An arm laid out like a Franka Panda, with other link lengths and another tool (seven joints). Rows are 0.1 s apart.
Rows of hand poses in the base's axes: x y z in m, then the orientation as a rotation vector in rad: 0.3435 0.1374 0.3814 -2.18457 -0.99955 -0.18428; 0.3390 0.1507 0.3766 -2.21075 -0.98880 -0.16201; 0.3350 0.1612 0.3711 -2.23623 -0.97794 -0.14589; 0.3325 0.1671 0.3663 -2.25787 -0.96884 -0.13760; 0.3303 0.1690 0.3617 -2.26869 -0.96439 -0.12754; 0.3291 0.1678 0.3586 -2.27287 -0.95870 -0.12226; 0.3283 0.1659 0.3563 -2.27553 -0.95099 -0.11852; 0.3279 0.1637 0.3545 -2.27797 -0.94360 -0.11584; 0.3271 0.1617 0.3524 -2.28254 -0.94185 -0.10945
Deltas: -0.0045 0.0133 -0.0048 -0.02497 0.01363 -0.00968; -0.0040 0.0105 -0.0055 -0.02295 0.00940 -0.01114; -0.0025 0.0059 -0.0048 -0.01828 0.00412 -0.01075; -0.0022 0.0019 -0.0046 -0.01067 0.00598 -0.00376; -0.0012 -0.0012 -0.0031 -0.00327 0.00470 -0.00367; -0.0008 -0.0019 -0.0023 -0.00095 0.00473 -0.00490; -0.0004 -0.0022 -0.0018 -0.00061 0.00394 -0.00489; -0.0008 -0.0020 -0.0021 -0.00511 0.00392 -0.00093
